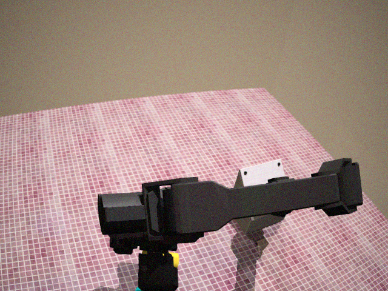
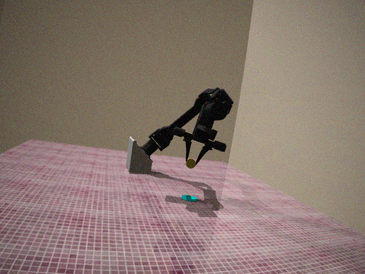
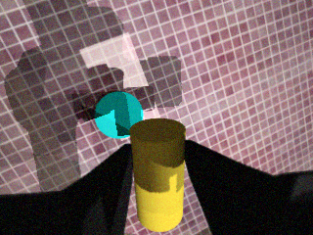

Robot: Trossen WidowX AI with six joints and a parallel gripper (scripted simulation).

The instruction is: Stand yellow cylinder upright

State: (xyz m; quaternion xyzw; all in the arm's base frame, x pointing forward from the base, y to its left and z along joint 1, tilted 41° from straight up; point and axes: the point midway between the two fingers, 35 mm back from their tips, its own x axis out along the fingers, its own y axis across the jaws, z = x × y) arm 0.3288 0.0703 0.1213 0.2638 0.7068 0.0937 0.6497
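My gripper tip is 20 mm to the right of the cyan circle and 130 mm above it. From my gripper tip the other things lie so: yellow cylinder 20 mm behind.
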